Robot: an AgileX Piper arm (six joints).
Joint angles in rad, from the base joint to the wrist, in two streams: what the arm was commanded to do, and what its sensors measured. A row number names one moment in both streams.
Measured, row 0: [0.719, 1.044, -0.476, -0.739, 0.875, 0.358]
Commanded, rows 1 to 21: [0.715, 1.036, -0.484, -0.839, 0.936, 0.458]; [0.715, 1.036, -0.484, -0.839, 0.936, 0.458]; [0.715, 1.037, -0.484, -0.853, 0.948, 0.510]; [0.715, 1.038, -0.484, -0.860, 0.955, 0.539]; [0.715, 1.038, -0.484, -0.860, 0.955, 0.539]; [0.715, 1.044, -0.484, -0.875, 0.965, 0.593]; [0.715, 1.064, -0.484, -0.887, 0.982, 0.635]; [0.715, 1.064, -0.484, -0.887, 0.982, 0.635]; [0.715, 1.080, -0.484, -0.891, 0.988, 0.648]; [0.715, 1.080, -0.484, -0.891, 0.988, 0.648]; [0.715, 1.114, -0.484, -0.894, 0.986, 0.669]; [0.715, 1.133, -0.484, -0.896, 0.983, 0.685]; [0.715, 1.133, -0.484, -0.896, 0.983, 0.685]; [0.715, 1.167, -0.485, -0.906, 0.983, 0.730]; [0.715, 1.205, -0.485, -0.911, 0.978, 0.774]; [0.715, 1.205, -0.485, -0.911, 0.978, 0.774]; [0.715, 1.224, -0.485, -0.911, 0.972, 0.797]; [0.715, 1.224, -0.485, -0.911, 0.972, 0.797]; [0.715, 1.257, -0.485, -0.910, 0.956, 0.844]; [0.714, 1.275, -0.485, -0.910, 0.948, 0.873]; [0.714, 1.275, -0.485, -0.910, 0.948, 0.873]
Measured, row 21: [0.719, 1.234, -0.476, -0.838, 0.932, 0.805]
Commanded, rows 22 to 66: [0.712, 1.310, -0.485, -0.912, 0.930, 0.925]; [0.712, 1.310, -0.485, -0.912, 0.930, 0.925]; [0.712, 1.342, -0.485, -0.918, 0.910, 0.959]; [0.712, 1.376, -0.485, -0.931, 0.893, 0.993]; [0.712, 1.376, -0.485, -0.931, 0.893, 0.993]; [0.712, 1.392, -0.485, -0.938, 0.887, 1.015]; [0.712, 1.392, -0.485, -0.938, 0.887, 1.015]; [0.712, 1.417, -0.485, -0.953, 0.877, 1.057]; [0.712, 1.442, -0.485, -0.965, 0.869, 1.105]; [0.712, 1.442, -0.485, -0.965, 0.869, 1.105]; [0.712, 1.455, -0.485, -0.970, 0.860, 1.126]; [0.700, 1.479, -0.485, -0.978, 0.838, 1.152]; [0.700, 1.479, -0.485, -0.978, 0.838, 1.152]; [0.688, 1.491, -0.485, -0.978, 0.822, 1.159]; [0.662, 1.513, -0.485, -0.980, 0.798, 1.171]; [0.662, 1.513, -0.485, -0.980, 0.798, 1.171]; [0.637, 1.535, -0.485, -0.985, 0.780, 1.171]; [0.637, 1.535, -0.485, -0.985, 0.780, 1.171]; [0.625, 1.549, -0.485, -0.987, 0.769, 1.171]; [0.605, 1.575, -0.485, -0.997, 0.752, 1.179]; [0.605, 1.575, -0.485, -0.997, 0.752, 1.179]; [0.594, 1.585, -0.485, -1.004, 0.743, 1.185]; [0.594, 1.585, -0.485, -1.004, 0.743, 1.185]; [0.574, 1.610, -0.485, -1.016, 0.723, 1.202]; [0.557, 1.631, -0.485, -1.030, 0.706, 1.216]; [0.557, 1.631, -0.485, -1.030, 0.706, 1.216]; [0.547, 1.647, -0.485, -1.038, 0.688, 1.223]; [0.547, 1.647, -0.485, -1.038, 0.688, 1.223]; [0.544, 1.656, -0.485, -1.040, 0.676, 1.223]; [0.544, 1.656, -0.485, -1.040, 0.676, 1.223]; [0.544, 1.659, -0.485, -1.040, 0.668, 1.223]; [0.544, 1.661, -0.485, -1.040, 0.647, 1.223]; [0.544, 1.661, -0.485, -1.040, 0.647, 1.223]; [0.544, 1.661, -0.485, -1.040, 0.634, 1.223]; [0.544, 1.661, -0.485, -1.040, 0.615, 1.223]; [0.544, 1.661, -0.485, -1.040, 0.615, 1.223]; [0.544, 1.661, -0.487, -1.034, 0.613, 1.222]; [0.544, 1.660, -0.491, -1.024, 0.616, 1.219]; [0.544, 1.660, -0.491, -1.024, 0.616, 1.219]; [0.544, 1.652, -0.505, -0.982, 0.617, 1.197]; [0.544, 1.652, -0.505, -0.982, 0.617, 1.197]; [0.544, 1.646, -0.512, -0.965, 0.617, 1.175]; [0.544, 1.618, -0.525, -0.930, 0.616, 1.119]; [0.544, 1.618, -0.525, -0.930, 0.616, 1.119]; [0.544, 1.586, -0.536, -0.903, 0.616, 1.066]
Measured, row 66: [0.546, 1.625, -0.521, -0.936, 0.611, 1.143]
